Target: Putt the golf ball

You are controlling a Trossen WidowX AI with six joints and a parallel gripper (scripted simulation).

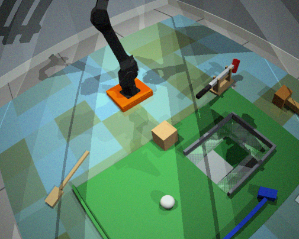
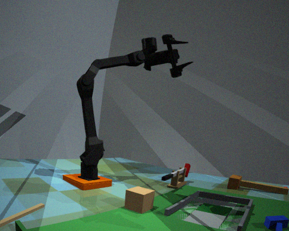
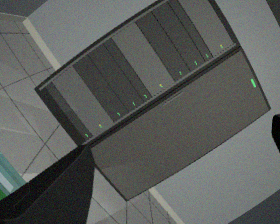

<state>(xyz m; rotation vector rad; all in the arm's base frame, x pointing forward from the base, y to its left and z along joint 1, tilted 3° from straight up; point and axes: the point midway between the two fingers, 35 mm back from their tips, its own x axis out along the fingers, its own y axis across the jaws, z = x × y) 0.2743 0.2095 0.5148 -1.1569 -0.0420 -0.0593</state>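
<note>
Now: the wooden stand 40 mm behind my gripper tip, 90 mm to the left of it and 520 mm below it. Also, from my gripper tip: white golf ball (180 mm ahead, 420 mm to the right, 530 mm below); green mat (200 mm ahead, 280 mm to the right, 560 mm below); blue putter (380 mm ahead, 310 mm to the right, 540 mm below).
</note>
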